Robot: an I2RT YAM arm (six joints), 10 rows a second.
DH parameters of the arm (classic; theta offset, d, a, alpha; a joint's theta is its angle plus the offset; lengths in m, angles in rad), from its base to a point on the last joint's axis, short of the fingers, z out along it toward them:
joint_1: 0 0.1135 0.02 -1.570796
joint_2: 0 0 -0.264 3.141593
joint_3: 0.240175 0 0.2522 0
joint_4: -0.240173 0 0.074 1.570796
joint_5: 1.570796 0 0 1.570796
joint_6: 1.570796 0.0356 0 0
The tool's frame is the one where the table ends.
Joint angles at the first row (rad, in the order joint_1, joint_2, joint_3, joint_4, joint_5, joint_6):
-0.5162, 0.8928, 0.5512, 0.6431, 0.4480, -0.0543
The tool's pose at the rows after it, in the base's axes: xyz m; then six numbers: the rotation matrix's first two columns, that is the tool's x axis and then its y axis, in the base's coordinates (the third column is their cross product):
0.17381 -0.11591 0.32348 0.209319 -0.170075 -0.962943 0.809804 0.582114 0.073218
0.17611 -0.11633 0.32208 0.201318 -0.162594 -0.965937 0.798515 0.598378 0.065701
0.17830 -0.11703 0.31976 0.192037 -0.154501 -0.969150 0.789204 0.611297 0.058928
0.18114 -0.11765 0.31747 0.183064 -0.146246 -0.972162 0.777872 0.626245 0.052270
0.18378 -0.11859 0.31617 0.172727 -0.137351 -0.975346 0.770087 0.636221 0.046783
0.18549 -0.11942 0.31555 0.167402 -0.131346 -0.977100 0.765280 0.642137 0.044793
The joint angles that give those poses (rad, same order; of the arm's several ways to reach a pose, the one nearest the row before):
-0.5164, 0.8995, 0.5515, 0.6383, 0.4344, -0.0491
-0.5158, 0.9076, 0.5538, 0.6308, 0.4144, -0.0461
-0.5162, 0.9167, 0.5534, 0.6259, 0.3975, -0.0430
-0.5149, 0.9286, 0.5542, 0.6229, 0.3795, -0.0400
-0.5147, 0.9400, 0.5594, 0.6137, 0.3667, -0.0370
-0.5154, 0.9480, 0.5637, 0.6083, 0.3584, -0.0339

